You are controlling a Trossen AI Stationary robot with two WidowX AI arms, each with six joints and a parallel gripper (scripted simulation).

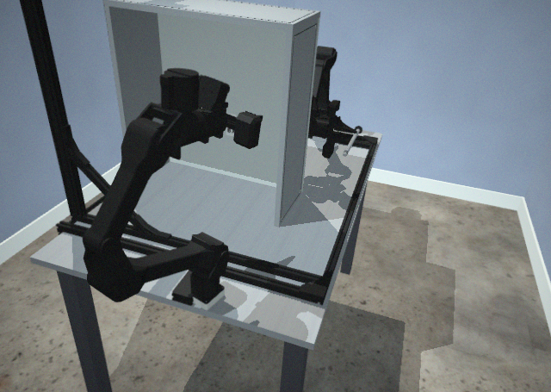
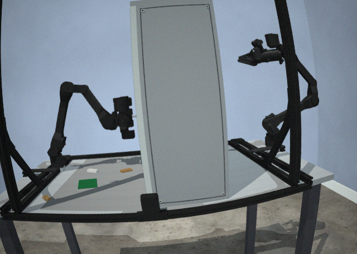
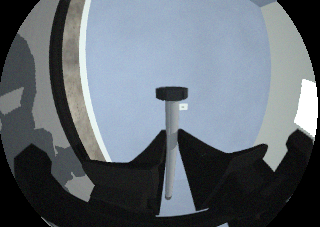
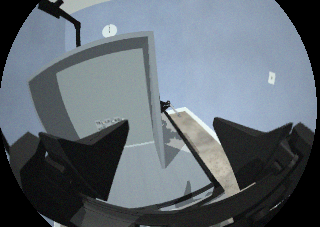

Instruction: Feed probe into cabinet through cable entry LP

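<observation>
The rod lies 49 cm to the left of my right hand, 23 cm below it and 17 cm ahead of it. Round my right hand: white block (71 cm to the left, 42 cm below, 7 cm behind); green patch (70 cm to the left, 43 cm below, 24 cm behind); LP label (44 cm to the left, 22 cm behind, 21 cm below).
My left gripper is now 6 cm to the left of the rod and 3 cm short of it. Round my left hand: white block 21 cm behind, 19 cm below, 16 cm to the left; green patch 38 cm behind, 20 cm below, 15 cm to the left; LP label 36 cm behind, 11 cm to the right, 2 cm above.
</observation>
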